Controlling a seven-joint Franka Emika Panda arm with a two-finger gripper.
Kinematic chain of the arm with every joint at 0, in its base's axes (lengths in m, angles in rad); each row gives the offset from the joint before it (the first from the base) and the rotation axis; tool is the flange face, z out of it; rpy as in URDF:
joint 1: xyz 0 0 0.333 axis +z
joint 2: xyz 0 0 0 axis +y
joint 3: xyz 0 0 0.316 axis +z
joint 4: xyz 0.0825 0 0 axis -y
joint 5: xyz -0.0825 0 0.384 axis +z
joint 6: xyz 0 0 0 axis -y
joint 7: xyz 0.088 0 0 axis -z
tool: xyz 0 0 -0.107 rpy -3.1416 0 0
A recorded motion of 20 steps. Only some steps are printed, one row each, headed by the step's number.
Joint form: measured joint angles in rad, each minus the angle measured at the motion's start. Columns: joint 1, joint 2, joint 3, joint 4, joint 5, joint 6, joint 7.
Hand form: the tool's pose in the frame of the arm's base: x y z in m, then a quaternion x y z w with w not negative. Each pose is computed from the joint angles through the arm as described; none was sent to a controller.
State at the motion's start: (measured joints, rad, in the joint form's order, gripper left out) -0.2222 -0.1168 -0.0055 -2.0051 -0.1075 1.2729 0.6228
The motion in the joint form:
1: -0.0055 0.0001 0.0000 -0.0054 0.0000 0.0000 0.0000
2: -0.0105 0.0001 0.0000 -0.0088 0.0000 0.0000 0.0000
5: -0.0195 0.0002 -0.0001 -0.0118 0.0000 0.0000 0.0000
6: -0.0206 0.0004 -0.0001 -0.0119 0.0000 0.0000 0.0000
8: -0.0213 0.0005 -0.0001 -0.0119 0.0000 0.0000 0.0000
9: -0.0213 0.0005 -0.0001 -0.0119 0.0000 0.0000 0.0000
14: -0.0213 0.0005 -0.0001 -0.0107 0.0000 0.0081 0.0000
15: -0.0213 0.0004 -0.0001 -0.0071 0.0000 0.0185 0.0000
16: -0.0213 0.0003 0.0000 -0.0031 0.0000 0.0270 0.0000
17: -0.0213 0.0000 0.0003 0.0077 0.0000 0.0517 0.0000
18: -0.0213 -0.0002 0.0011 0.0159 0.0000 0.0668 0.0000
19: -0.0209 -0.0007 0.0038 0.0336 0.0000 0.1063 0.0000
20: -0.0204 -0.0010 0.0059 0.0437 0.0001 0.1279 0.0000
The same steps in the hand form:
1: 0.4298 -0.1163 0.4753 0.86540 -0.39393 -0.28894 0.11146
2: 0.4286 -0.1183 0.4739 0.86398 -0.39579 -0.29080 0.11105
5: 0.4270 -0.1221 0.4727 0.86177 -0.39944 -0.29275 0.10999
6: 0.4269 -0.1225 0.4725 0.86151 -0.39989 -0.29295 0.10986
8: 0.4268 -0.1228 0.4725 0.86136 -0.40018 -0.29304 0.10976
9: 0.4268 -0.1228 0.4725 0.86136 -0.40018 -0.29304 0.10976
14: 0.4281 -0.1231 0.4730 0.86273 -0.40061 -0.28869 0.10894
15: 0.4301 -0.1236 0.4746 0.86472 -0.40135 -0.28210 0.10769
16: 0.4320 -0.1239 0.4764 0.86647 -0.40198 -0.27619 0.10659
17: 0.4372 -0.1250 0.4813 0.87127 -0.40366 -0.25933 0.10344
18: 0.4406 -0.1254 0.4851 0.87435 -0.40450 -0.24817 0.10148
19: 0.4491 -0.1257 0.4937 0.88170 -0.40569 -0.22059 0.09674
20: 0.4538 -0.1254 0.4988 0.88563 -0.40582 -0.20518 0.09414

